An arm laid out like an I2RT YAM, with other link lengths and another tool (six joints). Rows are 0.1 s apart.
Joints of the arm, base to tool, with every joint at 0 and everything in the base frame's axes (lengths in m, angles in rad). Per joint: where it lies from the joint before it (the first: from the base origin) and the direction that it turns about. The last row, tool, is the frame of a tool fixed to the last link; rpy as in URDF.
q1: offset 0 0 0.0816 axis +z
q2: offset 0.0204 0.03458 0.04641 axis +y
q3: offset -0.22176 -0.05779 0 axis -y
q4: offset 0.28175 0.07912 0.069 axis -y
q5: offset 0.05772 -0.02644 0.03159 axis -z
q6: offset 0.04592 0 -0.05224 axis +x
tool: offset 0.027 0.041 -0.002 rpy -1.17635 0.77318 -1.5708
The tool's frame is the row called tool.
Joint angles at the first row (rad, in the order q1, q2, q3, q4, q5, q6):
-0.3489 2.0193 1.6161 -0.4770 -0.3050 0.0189
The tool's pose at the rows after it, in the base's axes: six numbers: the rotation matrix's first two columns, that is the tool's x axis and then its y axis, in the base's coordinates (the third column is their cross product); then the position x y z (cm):
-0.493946, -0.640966, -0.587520, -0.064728, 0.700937, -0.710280, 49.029, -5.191, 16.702
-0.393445, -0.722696, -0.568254, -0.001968, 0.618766, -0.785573, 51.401, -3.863, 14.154
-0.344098, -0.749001, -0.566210, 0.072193, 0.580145, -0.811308, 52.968, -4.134, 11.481
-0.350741, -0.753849, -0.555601, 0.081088, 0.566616, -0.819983, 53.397, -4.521, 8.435
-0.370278, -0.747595, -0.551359, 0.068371, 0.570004, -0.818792, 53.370, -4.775, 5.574
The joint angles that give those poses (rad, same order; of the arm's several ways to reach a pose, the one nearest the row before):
-0.2756 2.0636 1.6200 -0.2547 -0.1936 -0.0742
-0.2314 2.1479 1.6195 -0.0349 -0.1497 -0.1341
-0.2268 2.2341 1.6199 0.1474 -0.1303 -0.1535
-0.2302 2.3081 1.6196 0.2272 -0.1169 -0.1631
-0.2344 2.3722 1.6196 0.2687 -0.1120 -0.1608

